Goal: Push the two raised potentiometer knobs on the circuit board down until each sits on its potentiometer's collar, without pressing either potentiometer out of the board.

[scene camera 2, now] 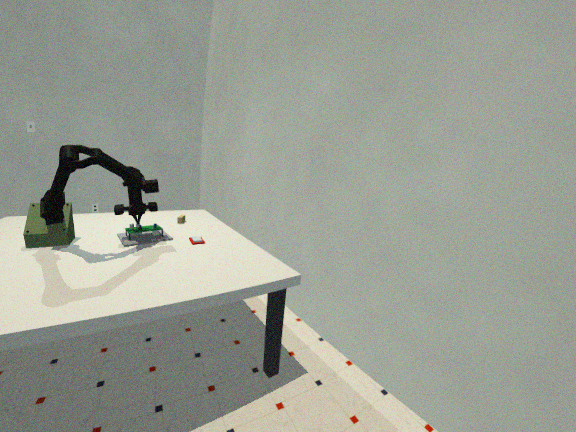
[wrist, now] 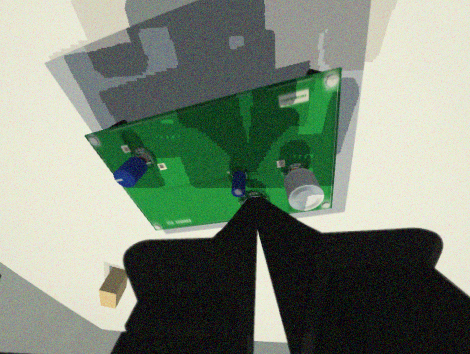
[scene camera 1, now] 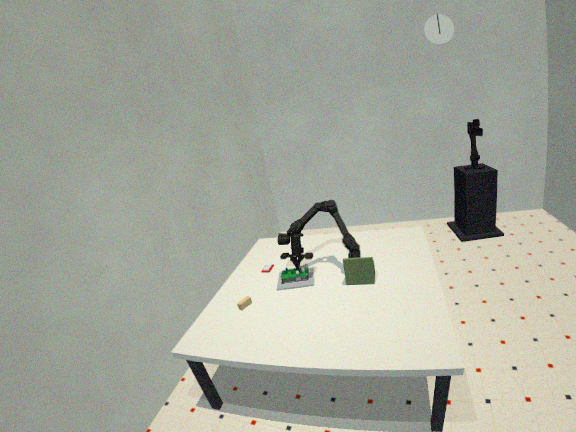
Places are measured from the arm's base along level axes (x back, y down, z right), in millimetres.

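Pixels of known places: gripper, fingertip midpoint: (scene camera 2: 138, 224) (wrist: 254, 203) (scene camera 1: 297, 269); arm's base, link origin: (scene camera 2: 54, 217) (scene camera 1: 355, 261).
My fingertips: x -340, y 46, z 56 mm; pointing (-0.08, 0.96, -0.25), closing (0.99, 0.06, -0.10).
Note:
Ahead of a thing's pixels: the offset from my fingertips to its middle. "spot": to the spot under its first point. Level surfaces: height alone.
The green circuit board @[dy +23 mm] (scene camera 1: 288, 275) (scene camera 2: 149, 229) (wrist: 210, 205) stands on legs above a grey plate (scene camera 1: 296, 286) (wrist: 350, 175). My gripper (scene camera 1: 298, 268) (scene camera 2: 138, 223) (wrist: 254, 203) is shut and empty, pointing down, its tips over the board near one long edge. In the wrist view the tips cover most of a dark round part; its height and any contact cannot be told. A wide grey knob @[dy +5, dx +30, dz +5 mm] (wrist: 302, 186) with a pale top stands right of the tips. A blue knob @[dy +5, dx -74, dz +30 mm] (wrist: 131, 171) stands at the board's left, its shaft and collar visible below it.
A slim blue part @[spot: dy +8, dx -9, dz +11 mm] (wrist: 238, 183) stands on the board close beside the fingertips. A tan block @[dy +47, dx -281, dz -234 mm] (scene camera 1: 244, 303) (scene camera 2: 181, 219) (wrist: 113, 287) and a red-and-white item @[dy +60, dx -238, dz +166 mm] (scene camera 1: 267, 268) (scene camera 2: 197, 240) lie on the table. The arm's green base (scene camera 1: 359, 271) (scene camera 2: 49, 232) stands beyond the plate.

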